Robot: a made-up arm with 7 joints. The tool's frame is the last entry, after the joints. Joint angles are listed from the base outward.
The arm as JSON. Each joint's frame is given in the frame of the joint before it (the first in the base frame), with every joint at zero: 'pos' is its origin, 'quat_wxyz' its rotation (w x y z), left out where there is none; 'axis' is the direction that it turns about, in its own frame. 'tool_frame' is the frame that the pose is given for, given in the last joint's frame.
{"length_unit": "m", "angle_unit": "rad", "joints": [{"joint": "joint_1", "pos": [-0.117, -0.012, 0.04], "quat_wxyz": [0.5, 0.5, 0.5, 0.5], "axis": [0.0, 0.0, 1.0]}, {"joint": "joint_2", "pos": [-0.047, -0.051, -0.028], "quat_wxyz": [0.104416, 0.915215, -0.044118, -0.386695], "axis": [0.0, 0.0, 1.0]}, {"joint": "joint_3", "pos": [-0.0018, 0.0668, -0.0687], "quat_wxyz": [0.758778, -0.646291, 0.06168, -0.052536], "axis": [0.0, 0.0, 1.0]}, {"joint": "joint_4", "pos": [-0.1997, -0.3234, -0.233], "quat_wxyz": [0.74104, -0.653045, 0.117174, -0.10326], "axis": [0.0, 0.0, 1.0]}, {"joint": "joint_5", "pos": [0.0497, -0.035, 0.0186], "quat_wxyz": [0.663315, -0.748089, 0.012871, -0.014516], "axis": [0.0, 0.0, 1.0]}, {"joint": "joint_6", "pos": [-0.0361, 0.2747, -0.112], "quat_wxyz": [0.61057, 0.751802, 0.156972, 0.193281], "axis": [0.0, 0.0, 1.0]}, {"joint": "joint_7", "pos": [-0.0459, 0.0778, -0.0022], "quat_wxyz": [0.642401, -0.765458, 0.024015, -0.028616], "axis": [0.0, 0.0, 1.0]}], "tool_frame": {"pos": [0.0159, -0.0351, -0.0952], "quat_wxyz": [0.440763, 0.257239, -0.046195, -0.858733]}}
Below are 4 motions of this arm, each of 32 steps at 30 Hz.
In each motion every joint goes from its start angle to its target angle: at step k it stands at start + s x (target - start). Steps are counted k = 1, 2, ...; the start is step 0. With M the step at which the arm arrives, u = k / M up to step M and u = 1 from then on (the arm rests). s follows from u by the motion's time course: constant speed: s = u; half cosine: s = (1 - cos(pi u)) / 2; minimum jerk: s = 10 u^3 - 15 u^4 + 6 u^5.
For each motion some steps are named. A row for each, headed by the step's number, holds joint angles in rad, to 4 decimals.
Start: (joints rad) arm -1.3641 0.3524 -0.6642 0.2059 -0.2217 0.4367 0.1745
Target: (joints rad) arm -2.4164 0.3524 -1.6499 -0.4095 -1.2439 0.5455 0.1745
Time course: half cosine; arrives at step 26
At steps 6, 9, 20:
6: -1.4964 0.3524 -0.7881 0.1285 -0.3502 0.4504 0.1745
9: -1.6457 0.3524 -0.9280 0.0412 -0.4953 0.4658 0.1745
20: -2.2841 0.3524 -1.5260 -0.3321 -1.1154 0.5318 0.1745

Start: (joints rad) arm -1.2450 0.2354 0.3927 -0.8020 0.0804 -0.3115 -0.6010
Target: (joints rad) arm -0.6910 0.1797 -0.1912 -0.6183 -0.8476 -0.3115 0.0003
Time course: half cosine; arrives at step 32
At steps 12, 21, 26, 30, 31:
12: -1.0740 0.2182 0.2125 -0.7453 -0.2060 -0.3115 -0.4154
21: -0.8374 0.1944 -0.0369 -0.6669 -0.6023 -0.3115 -0.1586
26: -0.7377 0.1844 -0.1420 -0.6338 -0.7694 -0.3115 -0.0504
30: -0.6963 0.1802 -0.1856 -0.6201 -0.8387 -0.3115 -0.0055
31: -0.6923 0.1798 -0.1898 -0.6187 -0.8454 -0.3115 -0.0011

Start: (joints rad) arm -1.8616 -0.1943 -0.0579 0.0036 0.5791 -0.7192 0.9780
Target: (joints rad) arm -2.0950 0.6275 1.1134 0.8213 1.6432 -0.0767 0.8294
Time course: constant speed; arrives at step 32
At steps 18, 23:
18: -1.9929 0.2680 0.6010 0.4636 1.1777 -0.3578 0.8944
23: -2.0294 0.3964 0.7840 0.5913 1.3439 -0.2574 0.8712

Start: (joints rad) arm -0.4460 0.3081 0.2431 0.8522 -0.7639 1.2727 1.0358
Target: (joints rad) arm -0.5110 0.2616 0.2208 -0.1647 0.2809 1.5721 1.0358
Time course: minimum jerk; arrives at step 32
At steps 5, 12, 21, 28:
5: -0.4479 0.3067 0.2424 0.8219 -0.7328 1.2816 1.0358
12: -0.4639 0.2953 0.2370 0.5723 -0.4764 1.3551 1.0358
21: -0.4963 0.2721 0.2258 0.0647 0.0452 1.5046 1.0358
28: -0.5100 0.2623 0.2212 -0.1484 0.2641 1.5673 1.0358

